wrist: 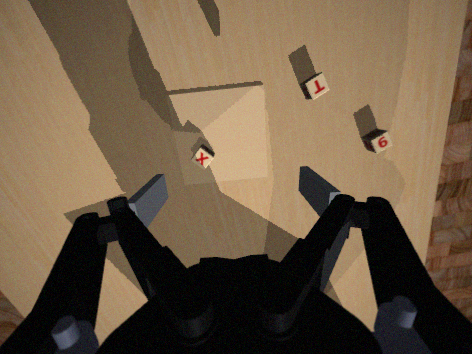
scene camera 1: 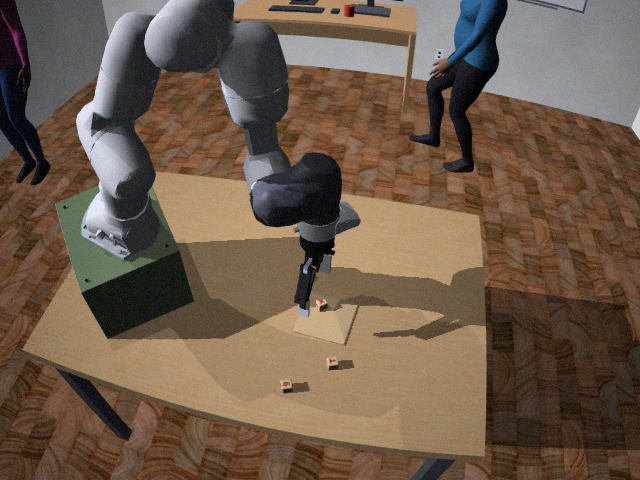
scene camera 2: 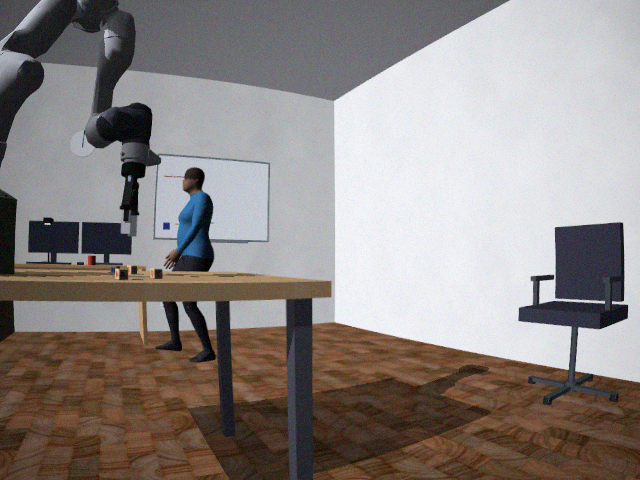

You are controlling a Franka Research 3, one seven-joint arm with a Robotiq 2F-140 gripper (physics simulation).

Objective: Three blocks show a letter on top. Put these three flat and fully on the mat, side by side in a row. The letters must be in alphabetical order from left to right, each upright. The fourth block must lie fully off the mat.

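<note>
A block with a red X [scene camera 1: 321, 304] [scene camera 2: 132, 269] [wrist: 203, 157] lies turned on the left part of the pale mat [scene camera 1: 325, 330] [wrist: 240, 130] in the wrist view. A block with a red T [scene camera 1: 332, 362] [scene camera 2: 156, 273] [wrist: 316, 86] and a block with a red 6 or 9 [scene camera 1: 286, 385] [scene camera 2: 121, 273] [wrist: 381, 142] lie off the mat, apart. A fourth block with blue [scene camera 2: 113, 270] shows partly in scene camera 2; its top is unreadable there, and it does not show in the other views. My gripper [scene camera 1: 314, 287] [scene camera 2: 128, 227] [wrist: 232, 182] is open and empty, well above the table.
The green robot base [scene camera 1: 136, 281] stands at the table's left end in scene camera 1. A person in blue [scene camera 1: 478, 36] [scene camera 2: 195, 222] stands beyond the table [scene camera 1: 413, 392] [scene camera 2: 248, 290]. Arm shadows cross the table and part of the mat.
</note>
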